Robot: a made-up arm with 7 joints. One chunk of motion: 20 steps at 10 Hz.
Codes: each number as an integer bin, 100 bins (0 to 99) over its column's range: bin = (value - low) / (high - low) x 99, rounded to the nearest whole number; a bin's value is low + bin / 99 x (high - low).
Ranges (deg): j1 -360.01..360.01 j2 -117.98..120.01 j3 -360.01..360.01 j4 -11..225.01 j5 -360.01..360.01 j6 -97.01..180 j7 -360.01..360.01
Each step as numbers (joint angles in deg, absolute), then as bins.
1 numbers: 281.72 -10.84 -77.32 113.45 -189.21 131.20 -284.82
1 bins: 88 45 39 52 23 82 10
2 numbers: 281.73 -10.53 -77.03 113.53 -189.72 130.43 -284.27
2 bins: 88 45 39 52 23 81 10
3 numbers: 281.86 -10.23 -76.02 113.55 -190.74 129.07 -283.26
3 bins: 88 45 39 52 23 81 11
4 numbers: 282.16 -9.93 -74.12 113.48 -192.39 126.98 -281.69
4 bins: 88 45 39 52 23 80 11
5 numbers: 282.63 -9.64 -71.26 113.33 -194.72 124.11 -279.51
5 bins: 88 45 40 52 23 79 11
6 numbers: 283.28 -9.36 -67.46 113.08 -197.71 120.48 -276.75
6 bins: 88 45 40 52 22 78 11
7 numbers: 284.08 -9.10 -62.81 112.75 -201.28 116.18 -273.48
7 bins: 89 45 41 52 22 76 12
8 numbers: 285.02 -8.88 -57.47 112.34 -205.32 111.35 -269.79
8 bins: 89 45 42 52 21 74 12
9 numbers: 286.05 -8.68 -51.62 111.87 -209.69 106.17 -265.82
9 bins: 89 45 42 52 21 73 13
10 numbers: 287.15 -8.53 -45.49 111.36 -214.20 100.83 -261.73
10 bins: 89 46 43 51 20 71 14
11 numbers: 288.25 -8.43 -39.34 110.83 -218.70 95.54 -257.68
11 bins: 89 46 44 51 19 69 14
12 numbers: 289.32 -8.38 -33.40 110.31 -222.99 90.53 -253.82
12 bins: 89 46 45 51 19 67 15
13 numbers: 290.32 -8.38 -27.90 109.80 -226.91 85.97 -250.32
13 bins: 89 46 46 51 18 65 15
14 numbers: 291.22 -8.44 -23.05 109.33 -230.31 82.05 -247.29
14 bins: 90 46 46 50 18 64 15
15 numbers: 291.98 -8.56 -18.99 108.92 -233.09 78.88 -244.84
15 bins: 90 46 47 50 17 63 16
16 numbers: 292.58 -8.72 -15.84 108.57 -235.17 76.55 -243.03
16 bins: 90 45 47 50 17 62 16
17 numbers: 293.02 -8.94 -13.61 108.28 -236.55 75.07 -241.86
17 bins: 90 45 48 50 17 61 16
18 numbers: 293.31 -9.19 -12.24 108.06 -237.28 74.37 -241.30
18 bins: 90 45 48 50 17 61 16
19 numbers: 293.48 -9.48 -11.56 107.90 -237.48 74.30 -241.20
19 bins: 90 45 48 50 17 61 16
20 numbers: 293.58 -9.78 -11.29 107.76 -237.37 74.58 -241.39
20 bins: 90 45 48 50 17 61 16
